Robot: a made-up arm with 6 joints. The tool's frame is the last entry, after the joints. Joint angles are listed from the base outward.
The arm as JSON. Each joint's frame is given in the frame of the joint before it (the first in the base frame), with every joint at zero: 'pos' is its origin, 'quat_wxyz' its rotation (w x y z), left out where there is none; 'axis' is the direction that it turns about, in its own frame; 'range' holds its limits. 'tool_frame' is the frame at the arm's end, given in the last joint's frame.
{
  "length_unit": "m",
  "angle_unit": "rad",
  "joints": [
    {
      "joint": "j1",
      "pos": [
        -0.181,
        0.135,
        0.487
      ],
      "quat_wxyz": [
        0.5,
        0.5,
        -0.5,
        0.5
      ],
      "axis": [
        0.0,
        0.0,
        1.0
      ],
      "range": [
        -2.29,
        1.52
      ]
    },
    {
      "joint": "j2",
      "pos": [
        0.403,
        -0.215,
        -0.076
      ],
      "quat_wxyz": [
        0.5,
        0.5,
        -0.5,
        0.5
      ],
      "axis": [
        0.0,
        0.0,
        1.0
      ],
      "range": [
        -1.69,
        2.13
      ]
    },
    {
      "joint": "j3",
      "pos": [
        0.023,
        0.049,
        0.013
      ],
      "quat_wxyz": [
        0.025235,
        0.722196,
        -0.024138,
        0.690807
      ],
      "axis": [
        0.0,
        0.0,
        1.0
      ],
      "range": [
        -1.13,
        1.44
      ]
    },
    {
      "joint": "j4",
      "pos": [
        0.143,
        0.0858,
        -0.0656
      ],
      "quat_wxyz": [
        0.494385,
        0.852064,
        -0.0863,
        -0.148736
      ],
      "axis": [
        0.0,
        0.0,
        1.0
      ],
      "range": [
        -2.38,
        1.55
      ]
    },
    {
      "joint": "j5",
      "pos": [
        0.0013,
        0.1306,
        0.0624
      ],
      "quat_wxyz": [
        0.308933,
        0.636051,
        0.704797,
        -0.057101
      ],
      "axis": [
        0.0,
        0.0,
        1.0
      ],
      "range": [
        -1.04,
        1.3
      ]
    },
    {
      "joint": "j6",
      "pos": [
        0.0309,
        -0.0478,
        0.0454
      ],
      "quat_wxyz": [
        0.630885,
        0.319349,
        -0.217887,
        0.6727
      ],
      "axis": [
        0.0,
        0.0,
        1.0
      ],
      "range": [
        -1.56,
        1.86
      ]
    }
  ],
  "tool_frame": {
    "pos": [
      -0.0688,
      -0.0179,
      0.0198
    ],
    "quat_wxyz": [
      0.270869,
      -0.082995,
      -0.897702,
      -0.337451
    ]
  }
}
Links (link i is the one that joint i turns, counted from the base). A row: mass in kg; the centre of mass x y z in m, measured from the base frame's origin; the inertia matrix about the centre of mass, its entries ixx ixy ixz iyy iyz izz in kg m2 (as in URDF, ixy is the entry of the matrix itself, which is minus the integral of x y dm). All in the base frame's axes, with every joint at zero. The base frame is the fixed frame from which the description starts. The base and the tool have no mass.
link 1: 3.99; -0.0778 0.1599 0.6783; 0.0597 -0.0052 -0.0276 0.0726 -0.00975 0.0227
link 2: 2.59; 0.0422 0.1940 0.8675; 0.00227 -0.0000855 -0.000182 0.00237 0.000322 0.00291
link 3: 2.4; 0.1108 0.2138 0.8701; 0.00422 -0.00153 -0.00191 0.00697 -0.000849 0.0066
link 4: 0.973; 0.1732 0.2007 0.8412; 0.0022 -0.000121 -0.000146 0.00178 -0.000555 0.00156
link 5: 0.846; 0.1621 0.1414 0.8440; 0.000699 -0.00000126 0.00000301 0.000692 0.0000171 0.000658
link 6: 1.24; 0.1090 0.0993 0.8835; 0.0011 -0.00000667 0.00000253 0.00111 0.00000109 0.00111
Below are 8 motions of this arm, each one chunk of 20 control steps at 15 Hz.
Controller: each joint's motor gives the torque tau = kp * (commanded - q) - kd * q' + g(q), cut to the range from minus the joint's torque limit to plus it. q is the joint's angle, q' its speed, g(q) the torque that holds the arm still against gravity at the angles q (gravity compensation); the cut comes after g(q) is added. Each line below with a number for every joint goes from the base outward.
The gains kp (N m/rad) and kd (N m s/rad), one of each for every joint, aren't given. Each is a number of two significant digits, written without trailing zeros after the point. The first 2 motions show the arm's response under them.
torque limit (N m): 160 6.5 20 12 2.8 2.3
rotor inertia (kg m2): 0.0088 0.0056 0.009 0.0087 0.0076 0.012
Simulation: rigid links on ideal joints. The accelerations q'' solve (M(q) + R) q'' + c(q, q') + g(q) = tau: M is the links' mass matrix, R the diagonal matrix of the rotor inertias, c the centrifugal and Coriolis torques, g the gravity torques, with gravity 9.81 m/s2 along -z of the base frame. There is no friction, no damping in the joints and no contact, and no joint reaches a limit. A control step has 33 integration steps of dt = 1/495 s. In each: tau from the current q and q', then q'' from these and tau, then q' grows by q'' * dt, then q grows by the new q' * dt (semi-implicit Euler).
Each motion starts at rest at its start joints. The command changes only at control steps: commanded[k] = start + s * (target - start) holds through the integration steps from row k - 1 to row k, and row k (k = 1, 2, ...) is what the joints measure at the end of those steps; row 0 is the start. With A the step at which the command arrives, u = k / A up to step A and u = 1 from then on. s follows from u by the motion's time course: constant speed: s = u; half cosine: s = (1 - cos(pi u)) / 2; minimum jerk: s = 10 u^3 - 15 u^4 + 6 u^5; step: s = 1 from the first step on.
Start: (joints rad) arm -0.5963 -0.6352 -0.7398 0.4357 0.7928 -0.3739
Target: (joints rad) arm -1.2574 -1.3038 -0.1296 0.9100 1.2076 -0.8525
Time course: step
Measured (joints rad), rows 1 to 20:
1: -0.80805 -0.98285 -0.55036 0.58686 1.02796 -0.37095
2: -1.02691 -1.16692 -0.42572 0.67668 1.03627 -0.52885
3: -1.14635 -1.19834 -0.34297 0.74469 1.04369 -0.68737
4: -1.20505 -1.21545 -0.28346 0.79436 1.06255 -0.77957
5: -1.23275 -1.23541 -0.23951 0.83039 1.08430 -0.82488
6: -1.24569 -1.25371 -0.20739 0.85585 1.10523 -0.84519
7: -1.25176 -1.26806 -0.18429 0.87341 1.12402 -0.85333
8: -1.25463 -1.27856 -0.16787 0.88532 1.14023 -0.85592
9: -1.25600 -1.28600 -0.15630 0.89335 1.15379 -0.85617
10: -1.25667 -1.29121 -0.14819 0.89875 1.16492 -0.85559
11: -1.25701 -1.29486 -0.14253 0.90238 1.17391 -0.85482
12: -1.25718 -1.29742 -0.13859 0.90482 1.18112 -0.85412
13: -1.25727 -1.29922 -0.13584 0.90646 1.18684 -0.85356
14: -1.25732 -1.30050 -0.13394 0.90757 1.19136 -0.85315
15: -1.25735 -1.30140 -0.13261 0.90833 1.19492 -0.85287
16: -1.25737 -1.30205 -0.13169 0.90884 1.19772 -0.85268
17: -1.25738 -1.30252 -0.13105 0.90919 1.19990 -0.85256
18: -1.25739 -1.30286 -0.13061 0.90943 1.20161 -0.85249
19: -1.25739 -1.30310 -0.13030 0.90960 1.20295 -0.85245
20: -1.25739 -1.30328 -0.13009 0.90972 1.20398 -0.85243
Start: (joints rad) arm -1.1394 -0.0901 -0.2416 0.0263 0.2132 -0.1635
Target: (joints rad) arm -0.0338 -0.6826 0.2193 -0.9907 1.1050 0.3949
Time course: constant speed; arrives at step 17
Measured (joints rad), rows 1 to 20:
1: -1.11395 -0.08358 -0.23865 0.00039 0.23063 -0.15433
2: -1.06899 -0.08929 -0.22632 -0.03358 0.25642 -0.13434
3: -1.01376 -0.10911 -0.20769 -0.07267 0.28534 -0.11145
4: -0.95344 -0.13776 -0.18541 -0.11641 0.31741 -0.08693
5: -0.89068 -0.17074 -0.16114 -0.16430 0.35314 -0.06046
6: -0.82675 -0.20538 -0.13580 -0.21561 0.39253 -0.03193
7: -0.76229 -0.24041 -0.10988 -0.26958 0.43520 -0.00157
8: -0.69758 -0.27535 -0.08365 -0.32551 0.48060 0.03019
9: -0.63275 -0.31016 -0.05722 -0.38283 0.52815 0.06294
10: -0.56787 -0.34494 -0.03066 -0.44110 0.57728 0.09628
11: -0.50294 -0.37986 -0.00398 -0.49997 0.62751 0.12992
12: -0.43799 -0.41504 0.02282 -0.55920 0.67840 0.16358
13: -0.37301 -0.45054 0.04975 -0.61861 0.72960 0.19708
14: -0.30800 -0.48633 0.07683 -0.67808 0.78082 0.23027
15: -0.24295 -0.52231 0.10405 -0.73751 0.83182 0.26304
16: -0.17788 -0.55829 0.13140 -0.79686 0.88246 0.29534
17: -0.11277 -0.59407 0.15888 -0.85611 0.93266 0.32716
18: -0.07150 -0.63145 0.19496 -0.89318 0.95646 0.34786
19: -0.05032 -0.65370 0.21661 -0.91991 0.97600 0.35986
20: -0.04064 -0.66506 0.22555 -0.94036 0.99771 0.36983
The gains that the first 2 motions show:
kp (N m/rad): 970 8 49 31 5.1 3.5
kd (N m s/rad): 110 1.7 9.2 5.8 1.4 0.68
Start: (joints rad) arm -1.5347 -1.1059 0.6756 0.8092 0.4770 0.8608
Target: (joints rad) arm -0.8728 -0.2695 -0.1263 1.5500 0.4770 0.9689
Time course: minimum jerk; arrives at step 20
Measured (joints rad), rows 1 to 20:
1: -1.53441 -1.10567 0.67526 0.80935 0.47715 0.86101
2: -1.53230 -1.10398 0.67293 0.81055 0.47807 0.86237
3: -1.52609 -1.09886 0.66654 0.81457 0.48007 0.86555
4: -1.51361 -1.08822 0.65418 0.82357 0.48293 0.87050
5: -1.49330 -1.07022 0.63433 0.83943 0.48619 0.87679
6: -1.46438 -1.04354 0.60604 0.86348 0.48933 0.88387
7: -1.42686 -1.00751 0.56899 0.89635 0.49194 0.89120
8: -1.38147 -0.96226 0.52350 0.93793 0.49372 0.89837
9: -1.32954 -0.90867 0.47053 0.98746 0.49445 0.90506
10: -1.27289 -0.84830 0.41152 1.04356 0.49407 0.91110
11: -1.21363 -0.78321 0.34836 1.10439 0.49261 0.91643
12: -1.15406 -0.71576 0.28318 1.16772 0.49026 0.92111
13: -1.09651 -0.64836 0.21826 1.23114 0.48732 0.92530
14: -1.04315 -0.58330 0.15589 1.29217 0.48419 0.92920
15: -0.99590 -0.52261 0.09820 1.34850 0.48126 0.93299
16: -0.95626 -0.46797 0.04701 1.39815 0.47885 0.93682
17: -0.92514 -0.42071 0.00367 1.43975 0.47714 0.94072
18: -0.90276 -0.38170 -0.03116 1.47260 0.47611 0.94463
19: -0.88845 -0.35115 -0.05764 1.49688 0.47561 0.94850
20: -0.88056 -0.32841 -0.07698 1.51374 0.47541 0.95232

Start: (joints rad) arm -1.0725 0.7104 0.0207 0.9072 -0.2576 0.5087
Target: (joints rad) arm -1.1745 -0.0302 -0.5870 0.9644 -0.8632 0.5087
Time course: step
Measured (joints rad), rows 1 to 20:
1: -1.10814 0.55630 -0.13884 0.92894 -0.31585 0.53321
2: -1.14223 0.38949 -0.28148 0.94154 -0.44667 0.53501
3: -1.15987 0.26405 -0.37938 0.95186 -0.55573 0.52125
4: -1.16826 0.17436 -0.44545 0.95849 -0.63777 0.50828
5: -1.17210 0.11147 -0.49021 0.96212 -0.69759 0.50048
6: -1.17378 0.06775 -0.52068 0.96390 -0.74089 0.49722
7: -1.17445 0.03748 -0.54148 0.96469 -0.77234 0.49679
8: -1.17469 0.01654 -0.55572 0.96498 -0.79533 0.49780
9: -1.17473 0.00207 -0.56549 0.96503 -0.81226 0.49938
10: -1.17471 -0.00793 -0.57221 0.96499 -0.82483 0.50105
11: -1.17467 -0.01484 -0.57682 0.96490 -0.83420 0.50259
12: -1.17463 -0.01962 -0.58000 0.96481 -0.84123 0.50391
13: -1.17460 -0.02292 -0.58218 0.96473 -0.84652 0.50499
14: -1.17457 -0.02519 -0.58369 0.96466 -0.85051 0.50586
15: -1.17455 -0.02676 -0.58472 0.96460 -0.85354 0.50654
16: -1.17454 -0.02785 -0.58544 0.96456 -0.85583 0.50706
17: -1.17453 -0.02859 -0.58593 0.96452 -0.85757 0.50746
18: -1.17452 -0.02910 -0.58626 0.96449 -0.85889 0.50777
19: -1.17451 -0.02946 -0.58650 0.96447 -0.85990 0.50800
20: -1.17451 -0.02970 -0.58665 0.96446 -0.86068 0.50818

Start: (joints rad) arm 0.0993 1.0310 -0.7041 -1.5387 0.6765 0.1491
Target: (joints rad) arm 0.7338 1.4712 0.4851 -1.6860 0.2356 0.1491
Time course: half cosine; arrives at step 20
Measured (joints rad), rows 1 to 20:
1: 0.10210 1.00091 -0.70193 -1.54608 0.68668 0.15556
2: 0.10846 0.93172 -0.69448 -1.55178 0.69552 0.16521
3: 0.11988 0.82965 -0.68098 -1.55449 0.69699 0.16970
4: 0.13707 0.70567 -0.66000 -1.55390 0.68873 0.16721
5: 0.16022 0.57730 -0.62979 -1.55019 0.66935 0.15765
6: 0.18933 0.46808 -0.58851 -1.54426 0.63894 0.14232
7: 0.22414 0.40684 -0.53512 -1.53795 0.59993 0.12419
8: 0.26385 0.42707 -0.47071 -1.53386 0.55751 0.10755
9: 0.30734 0.55579 -0.39983 -1.53830 0.52175 0.09757
10: 0.35464 0.73940 -0.32350 -1.56009 0.51130 0.10758
11: 0.40465 0.91624 -0.23859 -1.58944 0.51479 0.13389
12: 0.45532 1.05839 -0.14582 -1.61753 0.51648 0.16228
13: 0.50451 1.16282 -0.05014 -1.64007 0.50849 0.18360
14: 0.55076 1.23806 0.04295 -1.65658 0.49027 0.19519
15: 0.59319 1.29372 0.12999 -1.66850 0.46507 0.19881
16: 0.63107 1.33648 0.20922 -1.67747 0.43667 0.19766
17: 0.66368 1.37014 0.27951 -1.68460 0.40795 0.19436
18: 0.69027 1.39676 0.33979 -1.69034 0.38082 0.19044
19: 0.71019 1.41743 0.38892 -1.69477 0.35649 0.18661
20: 0.72294 1.43275 0.42583 -1.69783 0.33581 0.18313

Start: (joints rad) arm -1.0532 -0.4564 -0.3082 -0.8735 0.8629 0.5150
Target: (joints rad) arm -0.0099 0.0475 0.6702 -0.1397 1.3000 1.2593
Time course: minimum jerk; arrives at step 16
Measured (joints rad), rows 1 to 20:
1: -1.05233 -0.45540 -0.30804 -0.87320 0.86369 0.51552
2: -1.04620 -0.44896 -0.30634 -0.87096 0.86870 0.51925
3: -1.02857 -0.43314 -0.29891 -0.86384 0.88066 0.53001
4: -0.99410 -0.40746 -0.28033 -0.84863 0.90036 0.55108
5: -0.93977 -0.37440 -0.24587 -0.82295 0.92717 0.58443
6: -0.86530 -0.33771 -0.19266 -0.78575 0.95963 0.63068
7: -0.77291 -0.30075 -0.12031 -0.73735 0.99577 0.68906
8: -0.66685 -0.26561 -0.03101 -0.67916 1.03318 0.75742
9: -0.55284 -0.23286 0.07086 -0.61341 1.06942 0.83254
10: -0.43744 -0.20212 0.17934 -0.54292 1.10243 0.91065
11: -0.32750 -0.17289 0.28772 -0.47094 1.13084 0.98787
12: -0.22945 -0.14509 0.38931 -0.40097 1.15398 1.06034
13: -0.14856 -0.11886 0.47824 -0.33657 1.17182 1.12435
14: -0.08810 -0.09441 0.55011 -0.28107 1.18509 1.17672
15: -0.04855 -0.07183 0.60262 -0.23693 1.19545 1.21537
16: -0.02684 -0.05074 0.63611 -0.20483 1.20553 1.24006
17: -0.01664 -0.03021 0.65409 -0.18304 1.21788 1.25287
18: -0.01238 -0.01129 0.66254 -0.16858 1.23138 1.25791
19: -0.01076 0.00463 0.66624 -0.15898 1.24414 1.25910
20: -0.01019 0.01703 0.66784 -0.15257 1.25521 1.25891

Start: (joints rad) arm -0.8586 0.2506 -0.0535 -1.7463 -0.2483 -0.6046
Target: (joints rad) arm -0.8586 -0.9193 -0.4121 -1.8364 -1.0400 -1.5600
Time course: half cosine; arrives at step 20
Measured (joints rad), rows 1 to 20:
1: -0.85857 0.24920 -0.05394 -1.74663 -0.24901 -0.60576
2: -0.85850 0.24341 -0.05581 -1.74766 -0.25205 -0.61068
3: -0.85842 0.23051 -0.06004 -1.74945 -0.25908 -0.62183
4: -0.85836 0.20866 -0.06725 -1.75198 -0.27132 -0.64077
5: -0.85832 0.17688 -0.07777 -1.75522 -0.28952 -0.66829
6: -0.85832 0.13494 -0.09165 -1.75914 -0.31406 -0.70453
7: -0.85836 0.08312 -0.10876 -1.76367 -0.34494 -0.74916
8: -0.85843 0.02222 -0.12878 -1.76874 -0.38186 -0.80141
9: -0.85851 -0.04664 -0.15129 -1.77425 -0.42425 -0.86020
10: -0.85860 -0.12203 -0.17574 -1.78009 -0.47130 -0.92422
11: -0.85870 -0.20227 -0.20154 -1.78614 -0.52198 -0.99192
12: -0.85878 -0.28553 -0.22806 -1.79227 -0.57515 -1.06164
13: -0.85885 -0.36985 -0.25463 -1.79836 -0.62953 -1.13166
14: -0.85889 -0.45323 -0.28059 -1.80427 -0.68381 -1.20024
15: -0.85891 -0.53372 -0.30531 -1.80986 -0.73667 -1.26565
16: -0.85891 -0.60940 -0.32820 -1.81500 -0.78683 -1.32630
17: -0.85888 -0.67849 -0.34870 -1.81956 -0.83310 -1.38070
18: -0.85883 -0.73936 -0.36632 -1.82342 -0.87437 -1.42756
19: -0.85877 -0.79052 -0.38066 -1.82648 -0.90969 -1.46575
20: -0.85870 -0.83069 -0.39138 -1.82867 -0.93824 -1.49438

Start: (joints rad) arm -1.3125 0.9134 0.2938 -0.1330 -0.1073 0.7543
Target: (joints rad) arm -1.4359 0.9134 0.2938 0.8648 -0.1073 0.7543
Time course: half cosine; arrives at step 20
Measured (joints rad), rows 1 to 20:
1: -1.31281 0.91336 0.29384 -0.13127 -0.10710 0.75460
2: -1.31397 0.91327 0.29391 -0.12477 -0.10657 0.75536
3: -1.31628 0.91320 0.29395 -0.11137 -0.10582 0.75633
4: -1.31984 0.91321 0.29394 -0.08978 -0.10495 0.75728
5: -1.32466 0.91336 0.29388 -0.05943 -0.10407 0.75805
6: -1.33065 0.91364 0.29378 -0.02029 -0.10324 0.75856
7: -1.33770 0.91405 0.29367 0.02720 -0.10250 0.75880
8: -1.34562 0.91455 0.29355 0.08224 -0.10190 0.75876
9: -1.35424 0.91510 0.29345 0.14372 -0.10145 0.75847
10: -1.36333 0.91561 0.29339 0.21030 -0.10119 0.75797
11: -1.37268 0.91602 0.29338 0.28045 -0.10115 0.75731
12: -1.38205 0.91627 0.29341 0.35252 -0.10134 0.75653
13: -1.39121 0.91630 0.29349 0.42481 -0.10178 0.75567
14: -1.39995 0.91610 0.29359 0.49558 -0.10248 0.75476
15: -1.40806 0.91567 0.29370 0.56310 -0.10343 0.75382
16: -1.41534 0.91504 0.29379 0.62573 -0.10461 0.75288
17: -1.42161 0.91426 0.29385 0.68194 -0.10597 0.75195
18: -1.42672 0.91339 0.29388 0.73036 -0.10747 0.75106
19: -1.43054 0.91249 0.29386 0.76980 -0.10904 0.75023
20: -1.43299 0.91162 0.29382 0.79928 -0.11059 0.74948

